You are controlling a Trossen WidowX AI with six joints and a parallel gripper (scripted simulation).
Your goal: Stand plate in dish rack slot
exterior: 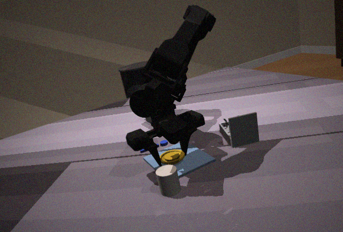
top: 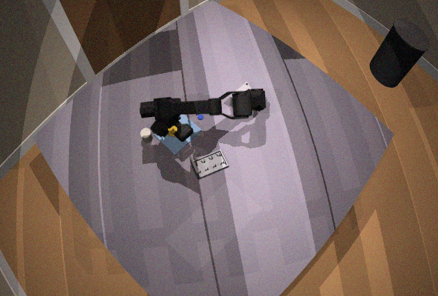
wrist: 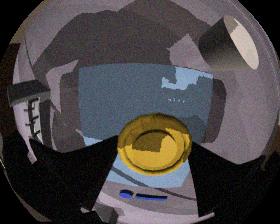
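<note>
The light blue mat lies 10 mm behind my gripper tip, 10 mm to the left of it and 10 mm below it. The rest, counted from my gripper tip: yellow plate 10 mm above; blue spoon 120 mm behind; cup 110 mm ahead, 50 mm to the right, 20 mm above.
</note>
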